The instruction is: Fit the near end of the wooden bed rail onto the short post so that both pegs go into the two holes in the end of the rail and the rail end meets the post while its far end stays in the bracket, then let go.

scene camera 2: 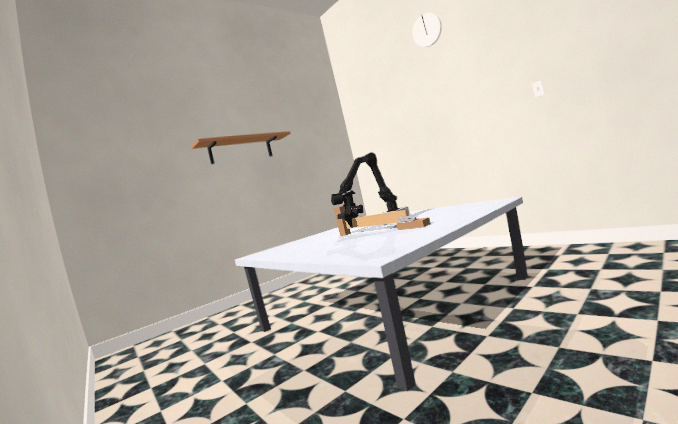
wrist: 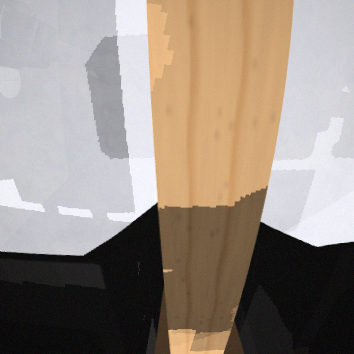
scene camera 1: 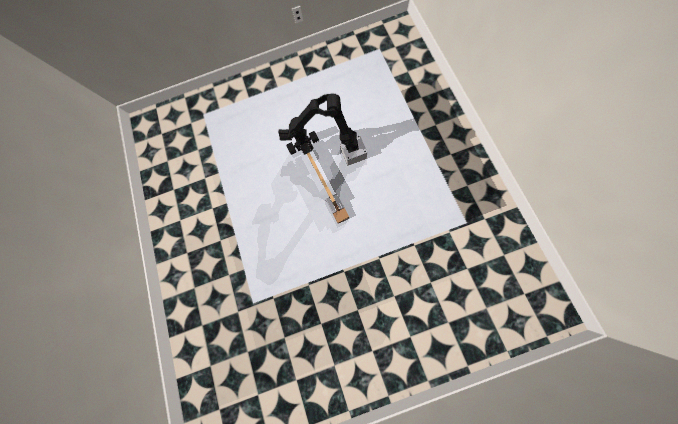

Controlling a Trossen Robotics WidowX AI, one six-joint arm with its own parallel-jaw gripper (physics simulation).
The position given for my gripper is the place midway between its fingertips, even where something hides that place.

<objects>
My gripper [wrist: 187,206] grips a wooden bed rail [wrist: 217,82].
</objects>
